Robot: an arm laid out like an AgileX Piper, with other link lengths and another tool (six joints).
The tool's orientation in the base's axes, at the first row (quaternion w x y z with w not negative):
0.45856, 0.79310, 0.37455, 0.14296
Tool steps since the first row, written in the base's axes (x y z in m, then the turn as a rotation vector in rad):
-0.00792, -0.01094, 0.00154, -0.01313, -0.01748, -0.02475
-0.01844, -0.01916, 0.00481, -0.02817, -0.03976, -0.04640
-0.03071, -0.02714, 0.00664, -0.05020, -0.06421, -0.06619
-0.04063, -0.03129, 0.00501, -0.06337, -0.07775, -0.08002
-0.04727, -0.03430, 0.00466, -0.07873, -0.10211, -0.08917
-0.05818, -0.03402, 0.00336, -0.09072, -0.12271, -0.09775
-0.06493, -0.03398, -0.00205, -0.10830, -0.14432, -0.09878
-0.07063, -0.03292, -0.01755, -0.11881, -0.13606, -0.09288
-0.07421, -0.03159, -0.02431, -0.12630, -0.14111, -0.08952
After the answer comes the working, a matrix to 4 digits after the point.
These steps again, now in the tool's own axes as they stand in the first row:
-0.01349, 0.00089, 0.00144, -0.01870, -0.02151, 0.01668
-0.02697, 0.00120, -0.00122, -0.04253, -0.03988, 0.03359
-0.04130, -0.00057, -0.00425, -0.07290, -0.05928, 0.04685
-0.05085, -0.00528, -0.00646, -0.09004, -0.07288, 0.05519
-0.05749, -0.00775, -0.00819, -0.11706, -0.08034, 0.06646
-0.06454, -0.01397, -0.01389, -0.13914, -0.08690, 0.07702
-0.06846, -0.02162, -0.01485, -0.16662, -0.08944, 0.08096
-0.06975, -0.03751, -0.01041, -0.16845, -0.09185, 0.06666
-0.07043, -0.04520, -0.00963, -0.17759, -0.09100, 0.06372

The tool's axes in the first row as the columns of a matrix, in the base's axes (rounded; the answer above uses it unrounded):
0.6786, 0.4630, 0.5703
0.7252, -0.2989, -0.6203
-0.1167, 0.8345, -0.5386

